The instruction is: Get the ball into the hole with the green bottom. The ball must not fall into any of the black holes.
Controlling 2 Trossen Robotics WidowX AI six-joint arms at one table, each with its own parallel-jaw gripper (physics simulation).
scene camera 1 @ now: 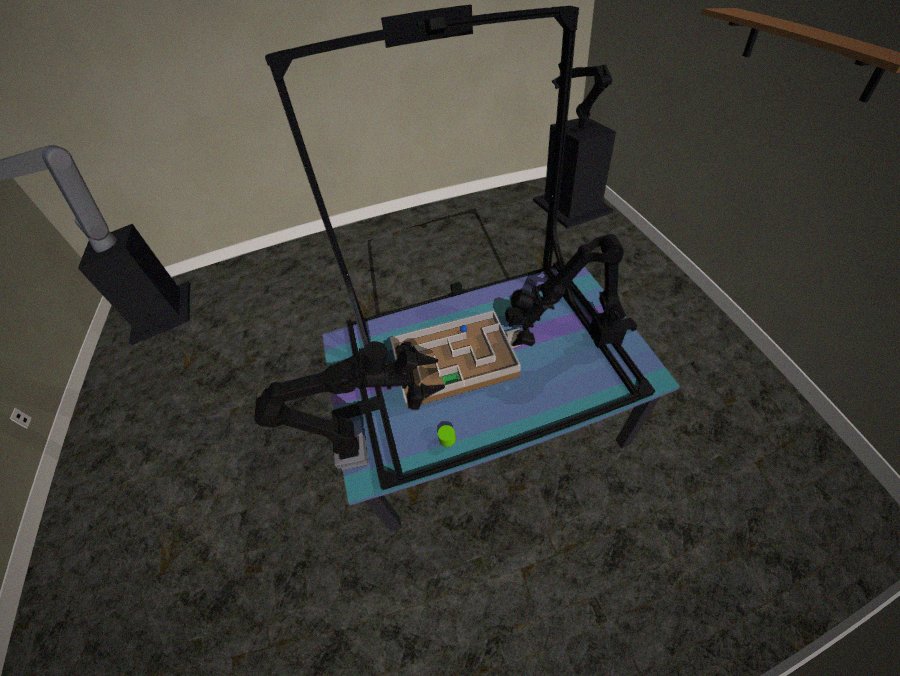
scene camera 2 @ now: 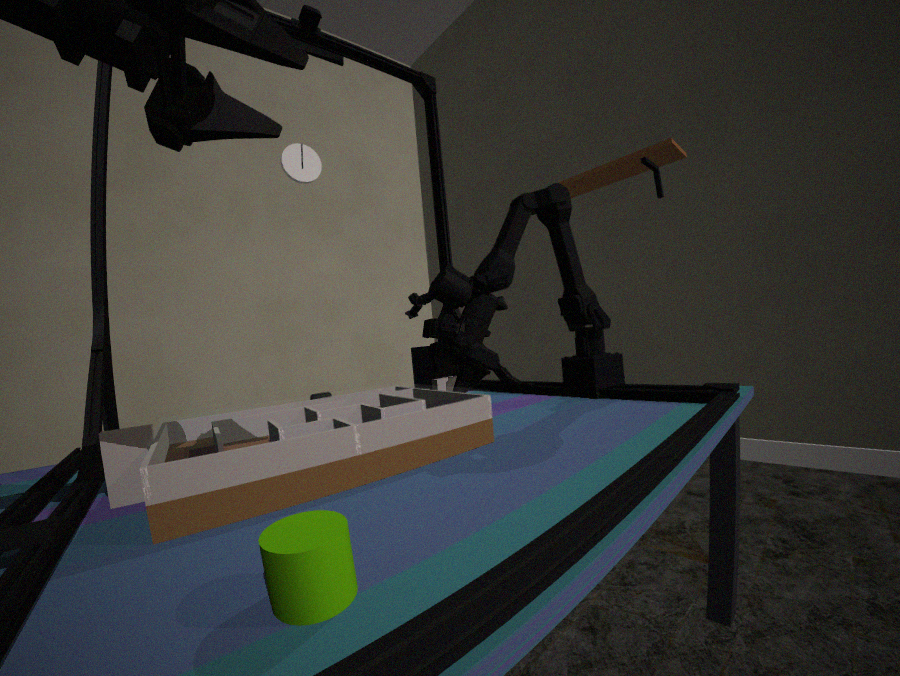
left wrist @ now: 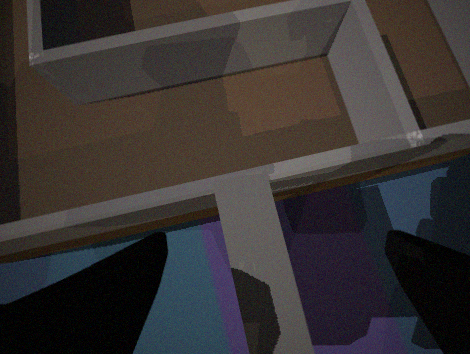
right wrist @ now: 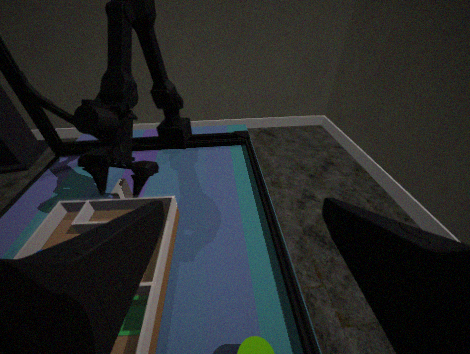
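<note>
A maze board (scene camera 1: 491, 377) (scene camera 2: 327, 469) (left wrist: 125, 200) with white walls lies flat on the table. The blue ball (scene camera 1: 463, 328) is in the corridor along its far wall in scene camera 1. The green-bottomed hole (scene camera 1: 451, 378) (right wrist: 134, 315) is near the opposite wall. My left gripper (scene camera 1: 515, 328) (left wrist: 274, 241) (right wrist: 118, 197) is open at the board's right end, with the pale handle (left wrist: 250, 215) between its spread fingers, not gripped. My right gripper (scene camera 1: 439, 373) (scene camera 2: 293, 97) (right wrist: 243, 207) is open and empty above the board's left end, hiding part of it. Black holes are hard to tell from shadow.
A bright green cylinder (scene camera 1: 446, 435) (scene camera 2: 309, 567) (right wrist: 255, 346) stands on the table in front of the board. Black frame rails (scene camera 1: 509, 432) (scene camera 2: 552, 534) run along the table edges, and tall posts (scene camera 1: 309, 171) rise at the back.
</note>
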